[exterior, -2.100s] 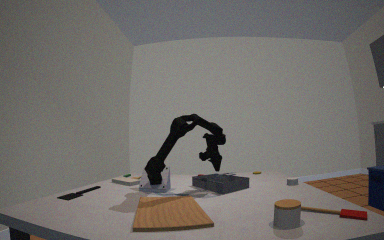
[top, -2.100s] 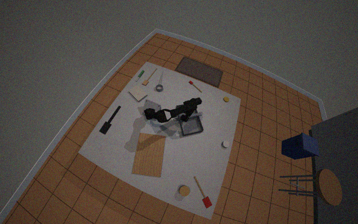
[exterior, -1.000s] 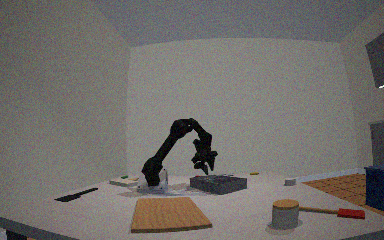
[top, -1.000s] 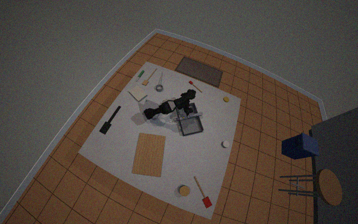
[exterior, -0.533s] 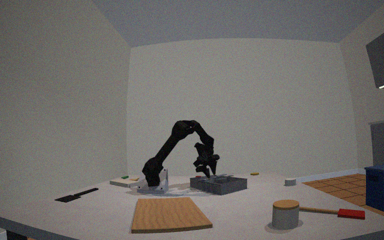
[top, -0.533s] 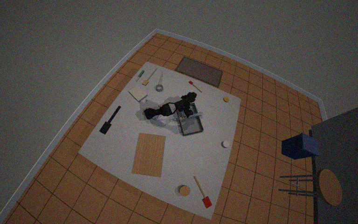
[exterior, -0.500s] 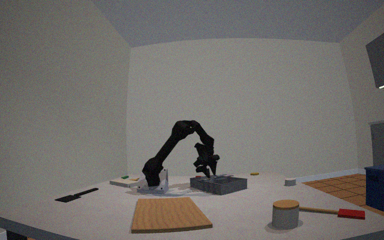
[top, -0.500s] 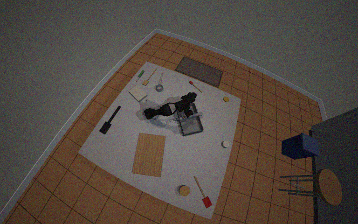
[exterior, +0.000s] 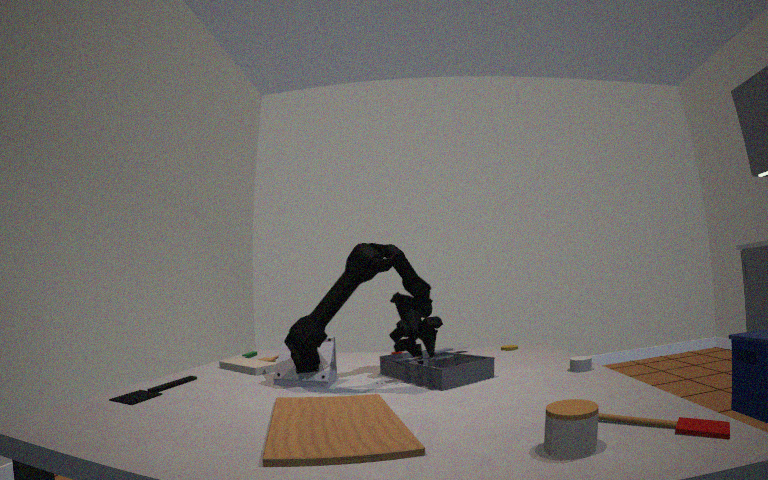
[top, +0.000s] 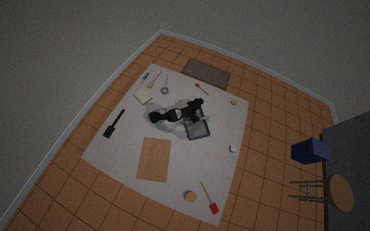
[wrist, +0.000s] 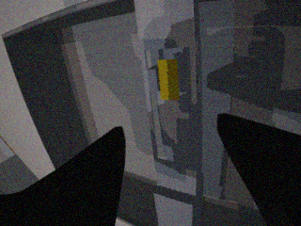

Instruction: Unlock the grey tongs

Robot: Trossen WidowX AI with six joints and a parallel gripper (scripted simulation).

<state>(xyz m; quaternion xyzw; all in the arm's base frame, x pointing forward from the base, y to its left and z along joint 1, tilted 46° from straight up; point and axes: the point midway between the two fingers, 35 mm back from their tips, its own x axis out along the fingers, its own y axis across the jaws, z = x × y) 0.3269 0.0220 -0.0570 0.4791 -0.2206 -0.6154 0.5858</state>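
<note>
Right now the roasting tin is 20 mm to the left of my gripper tip, 20 mm below it and 20 mm ahead of it. The rest, counted from my gripper tip: white cylinder: 430 mm ahead, 140 mm to the right, 40 mm below; then wooden board: 410 mm to the right, 230 mm behind, 50 mm below; then yellow lock: 30 mm behind, 10 mm to the right, 10 mm above.
</note>
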